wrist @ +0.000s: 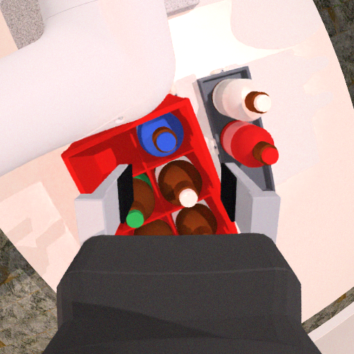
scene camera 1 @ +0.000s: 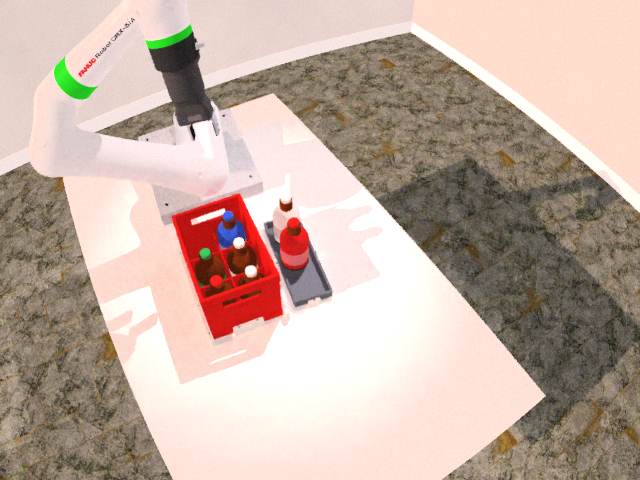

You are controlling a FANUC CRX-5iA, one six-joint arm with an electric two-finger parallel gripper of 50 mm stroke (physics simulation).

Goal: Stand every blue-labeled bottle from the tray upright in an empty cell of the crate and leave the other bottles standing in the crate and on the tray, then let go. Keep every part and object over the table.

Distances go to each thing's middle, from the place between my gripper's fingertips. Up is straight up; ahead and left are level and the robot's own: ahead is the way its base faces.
Scene:
I see my gripper 4 cm short of the blue-labeled bottle (scene camera 1: 229,229), 1 cm to the right of it and 31 cm above it. From my hand the other things lie so: green-capped bottle (scene camera 1: 208,265): 11 cm ahead, 9 cm to the right, 31 cm below.

